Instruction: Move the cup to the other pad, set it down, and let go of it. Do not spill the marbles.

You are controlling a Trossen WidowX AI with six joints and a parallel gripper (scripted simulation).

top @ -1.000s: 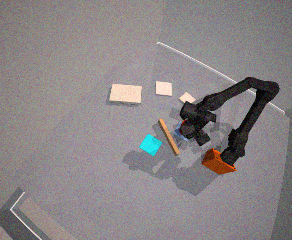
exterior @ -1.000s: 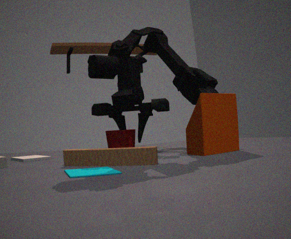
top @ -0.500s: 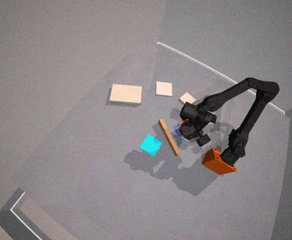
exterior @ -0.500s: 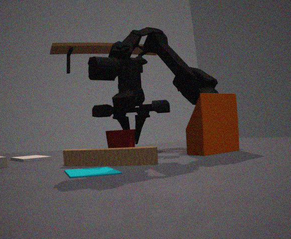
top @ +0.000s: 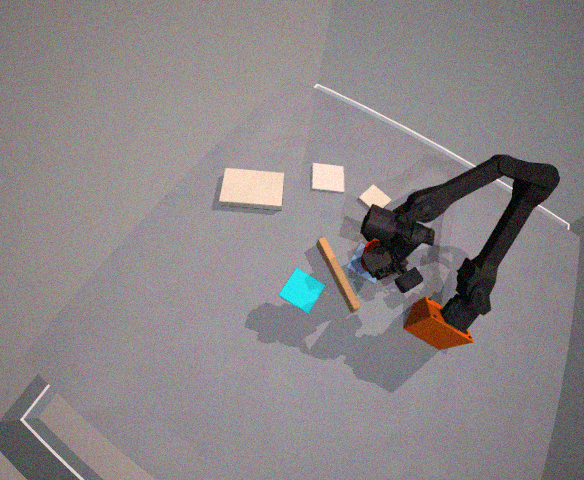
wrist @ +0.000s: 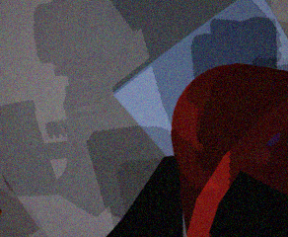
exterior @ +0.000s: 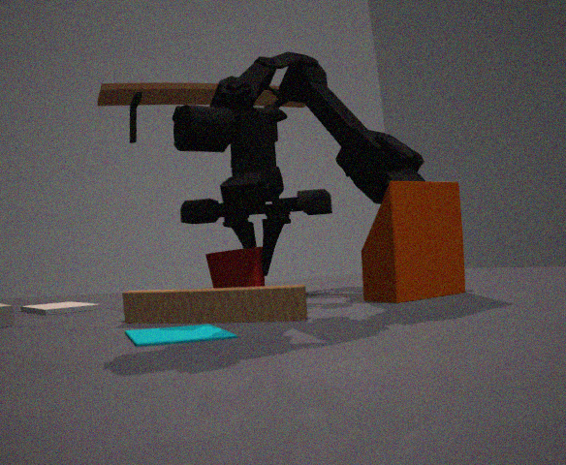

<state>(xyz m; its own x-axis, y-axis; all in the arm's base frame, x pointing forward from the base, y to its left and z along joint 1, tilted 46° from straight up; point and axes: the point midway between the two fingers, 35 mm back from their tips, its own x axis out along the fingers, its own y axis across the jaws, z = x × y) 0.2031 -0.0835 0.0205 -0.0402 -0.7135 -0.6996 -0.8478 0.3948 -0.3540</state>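
Right now my gripper tip is 50 mm above the pale blue pad, 30 mm short of it and 20 mm to the left of it. Also, from my gripper tip: low wooden bar 90 mm ahead, 70 mm to the left, 40 mm below; red cup 30 mm ahead, 20 mm to the right.
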